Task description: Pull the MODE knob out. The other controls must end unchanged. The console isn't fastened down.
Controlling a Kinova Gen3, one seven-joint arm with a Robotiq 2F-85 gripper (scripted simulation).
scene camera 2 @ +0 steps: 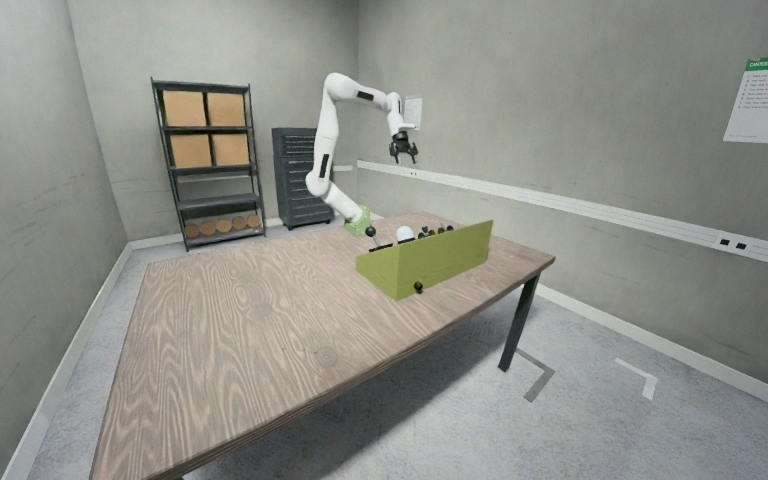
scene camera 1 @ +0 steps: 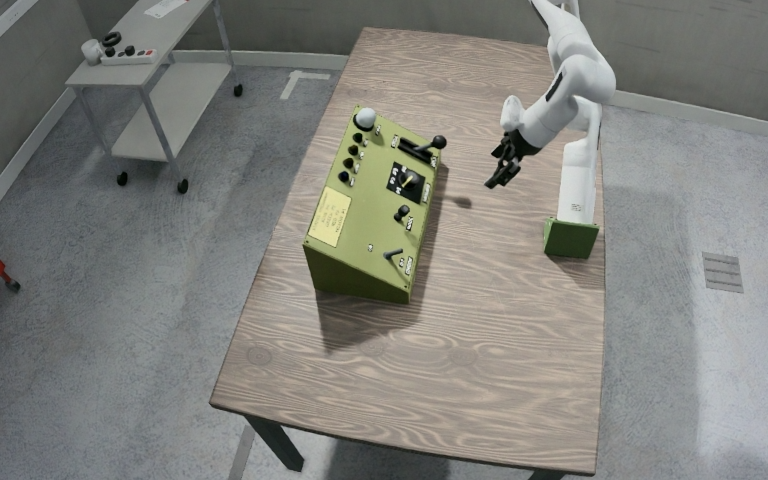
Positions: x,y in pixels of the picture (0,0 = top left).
olive-green console: scene camera 2 399,271; scene camera 1 354,224
